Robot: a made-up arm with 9 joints. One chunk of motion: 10 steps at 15 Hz.
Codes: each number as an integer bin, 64 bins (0 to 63) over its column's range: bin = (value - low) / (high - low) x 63, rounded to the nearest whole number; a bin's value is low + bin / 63 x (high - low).
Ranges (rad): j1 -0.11..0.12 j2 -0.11..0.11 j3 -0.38..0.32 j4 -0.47..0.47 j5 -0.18..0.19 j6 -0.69..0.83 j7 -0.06..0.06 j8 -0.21..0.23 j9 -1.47..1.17
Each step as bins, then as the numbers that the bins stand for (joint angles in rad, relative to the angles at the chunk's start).
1 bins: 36 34 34 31 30 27 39 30 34
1 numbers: 0.0214 0.0087 -0.0022 -0.0075 -0.0038 -0.0386 0.0143 -0.0005 -0.0452
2 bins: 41 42 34 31 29 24 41 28 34
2 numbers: 0.0397 0.0367 -0.0022 -0.0075 -0.0097 -0.1110 0.0181 -0.0144 -0.0452
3 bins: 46 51 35 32 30 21 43 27 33
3 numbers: 0.0579 0.0681 0.0089 0.0075 -0.0038 -0.1833 0.0219 -0.0214 -0.0871
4 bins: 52 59 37 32 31 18 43 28 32
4 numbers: 0.0798 0.0960 0.0311 0.0075 0.0021 -0.2557 0.0219 -0.0144 -0.1290
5 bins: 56 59 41 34 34 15 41 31 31
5 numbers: 0.0944 0.0960 0.0756 0.0373 0.0197 -0.3281 0.0181 0.0065 -0.1710
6 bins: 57 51 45 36 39 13 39 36 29
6 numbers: 0.0981 0.0681 0.1200 0.0671 0.0490 -0.3763 0.0143 0.0414 -0.2548
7 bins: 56 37 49 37 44 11 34 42 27
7 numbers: 0.0944 0.0192 0.1644 0.0821 0.0784 -0.4246 0.0048 0.0833 -0.3386
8 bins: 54 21 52 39 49 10 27 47 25
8 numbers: 0.0871 -0.0367 0.1978 0.1119 0.1078 -0.4487 -0.0086 0.1183 -0.4224
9 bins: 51 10 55 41 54 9 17 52 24
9 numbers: 0.0762 -0.0751 0.2311 0.1417 0.1371 -0.4729 -0.0276 0.1532 -0.4643
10 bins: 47 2 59 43 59 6 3 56 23
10 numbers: 0.0616 -0.1030 0.2756 0.1716 0.1665 -0.5452 -0.0543 0.1811 -0.5062
